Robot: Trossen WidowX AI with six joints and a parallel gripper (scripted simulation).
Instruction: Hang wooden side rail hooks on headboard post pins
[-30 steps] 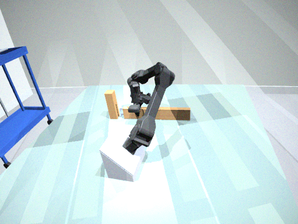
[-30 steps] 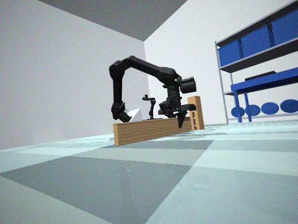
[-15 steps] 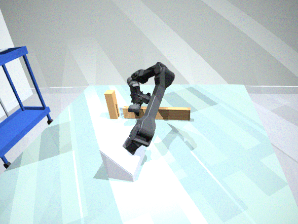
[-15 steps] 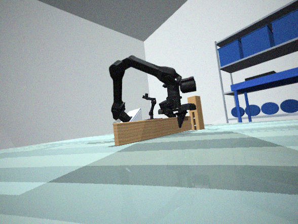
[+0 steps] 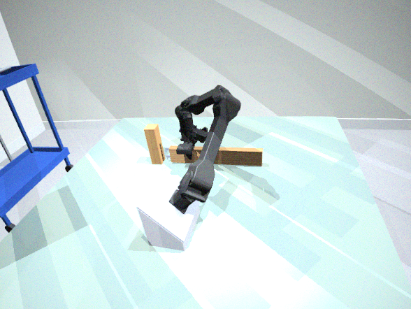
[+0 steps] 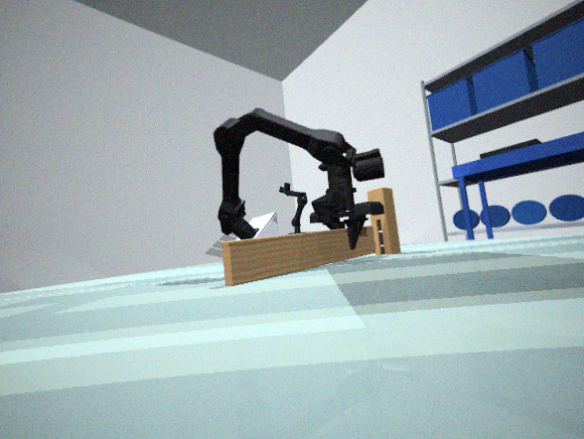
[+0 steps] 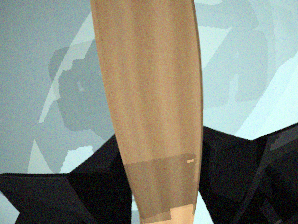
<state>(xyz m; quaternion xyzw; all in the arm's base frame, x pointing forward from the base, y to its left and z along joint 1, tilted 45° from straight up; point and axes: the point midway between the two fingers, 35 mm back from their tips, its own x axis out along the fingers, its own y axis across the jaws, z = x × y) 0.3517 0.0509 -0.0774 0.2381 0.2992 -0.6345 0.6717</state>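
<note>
My gripper tip is 10 mm past the wooden headboard post, 160 mm to the right of it and 50 mm below it.
</note>
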